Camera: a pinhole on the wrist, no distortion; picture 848 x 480 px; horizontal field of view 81.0 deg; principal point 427.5 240.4 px. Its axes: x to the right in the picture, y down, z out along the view. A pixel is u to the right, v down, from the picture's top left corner.
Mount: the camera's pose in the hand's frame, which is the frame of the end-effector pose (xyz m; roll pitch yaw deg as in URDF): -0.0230 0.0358 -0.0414 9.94 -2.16 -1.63
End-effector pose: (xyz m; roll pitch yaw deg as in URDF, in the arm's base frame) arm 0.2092 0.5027 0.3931 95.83 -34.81 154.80
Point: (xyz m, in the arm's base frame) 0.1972 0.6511 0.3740
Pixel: 648.3 112.8
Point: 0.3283 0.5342 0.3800
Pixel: 175.2 386.5
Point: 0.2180 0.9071 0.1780
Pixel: 489.3 44.5
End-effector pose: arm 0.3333 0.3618 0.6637 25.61 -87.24 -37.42
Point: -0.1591 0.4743 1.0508
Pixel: 802.8 320.3
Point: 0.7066 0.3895 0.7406
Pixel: behind the camera
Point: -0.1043 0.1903 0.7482
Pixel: 552.7 22.4
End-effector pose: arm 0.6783 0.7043 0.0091 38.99 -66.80 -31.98
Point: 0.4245 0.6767 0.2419
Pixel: 676.4 356.6
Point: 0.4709 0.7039 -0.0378
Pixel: 253.0 252.1
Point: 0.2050 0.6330 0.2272
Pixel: 518.7 317.4
